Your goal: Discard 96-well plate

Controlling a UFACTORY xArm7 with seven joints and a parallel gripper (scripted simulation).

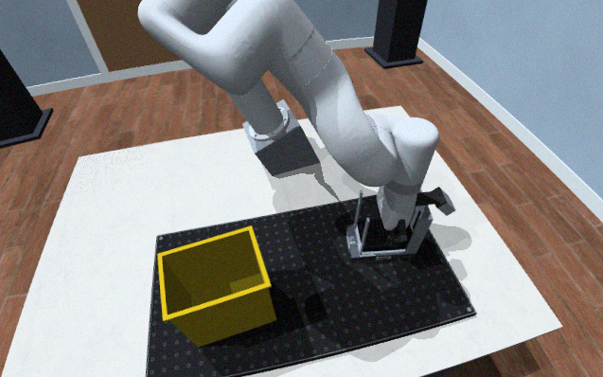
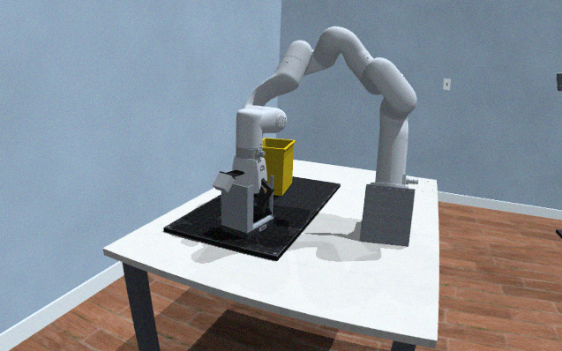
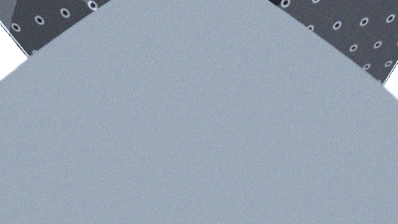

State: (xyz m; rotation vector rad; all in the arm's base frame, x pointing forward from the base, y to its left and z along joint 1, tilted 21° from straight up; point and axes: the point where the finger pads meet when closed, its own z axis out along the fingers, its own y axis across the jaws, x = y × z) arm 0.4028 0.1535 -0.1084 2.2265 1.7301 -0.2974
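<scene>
Now: the black 96-well plate 30 mm below my hand. Round my hand: thin post (50 mm to the right, 50 mm behind, 20 mm above); tall grey back wall (60 mm to the left, 20 mm ahead, 20 mm above); white 96-well plate (40 mm below).
</scene>
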